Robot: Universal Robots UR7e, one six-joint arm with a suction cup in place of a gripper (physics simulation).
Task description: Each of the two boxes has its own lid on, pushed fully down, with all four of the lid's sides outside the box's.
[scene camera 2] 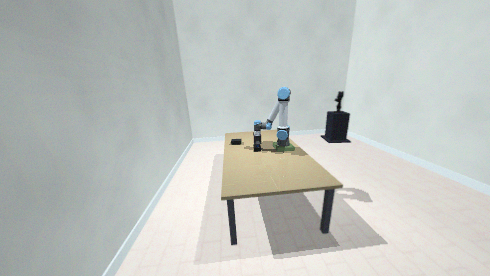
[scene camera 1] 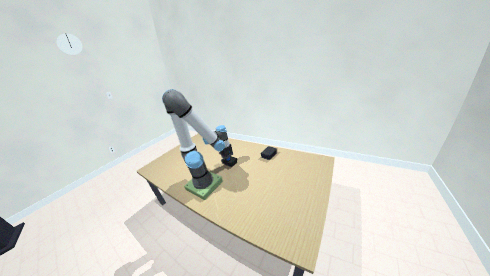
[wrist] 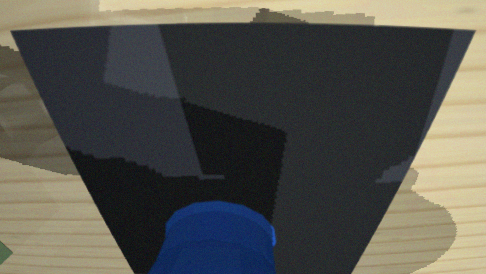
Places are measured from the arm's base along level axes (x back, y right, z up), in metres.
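Pixels of known places: hand, tool point: [scene camera 2: 257, 147] [scene camera 1: 228, 160] [wrist: 226, 206]; arm's base, link origin: [scene camera 2: 283, 144] [scene camera 1: 203, 181].
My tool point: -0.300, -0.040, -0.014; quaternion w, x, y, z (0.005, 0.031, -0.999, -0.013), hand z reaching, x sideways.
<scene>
For each thing: its middle in the pictures, then the offset to it from my tool point, as dx, dy, dz. "spot": a spot on its surface instead. Level surfaces: height alone.
- dark lid, body centre: [wrist: 240, 211] [scene camera 1: 229, 160] -0.005, +0.000, +0.002
- low dark block, surface spot: [scene camera 2: 257, 148] spot: -0.002, -0.056, +0.006
- dark box, body centre: [scene camera 1: 269, 151] [scene camera 2: 236, 140] -0.276, +0.232, +0.006
- wooden table, surface height: dz -0.031
My suction gripper [scene camera 1: 228, 158] [scene camera 2: 257, 144] [wrist: 220, 222] points down, and its blue cup is against the top of a dark lid [scene camera 1: 232, 161] [wrist: 325, 100]. The lid looks level and hides what is under it in the wrist view. In the scene views the lid and the box under it show as one low dark block [scene camera 2: 257, 148] on the table, with no gap that I can make out. Whether all four lid sides are outside the box is too small to tell. The other dark box [scene camera 1: 269, 153] [scene camera 2: 236, 142] stands apart, its top dark and closed-looking.
The wooden table [scene camera 1: 280, 200] [scene camera 2: 270, 172] carries both dark blocks and the arm's green base plate [scene camera 1: 212, 186] [scene camera 2: 289, 148]. The base is close to the block under the gripper. A black pedestal [scene camera 2: 337, 126] with a small dark arm stands on the floor away from the table.
</scene>
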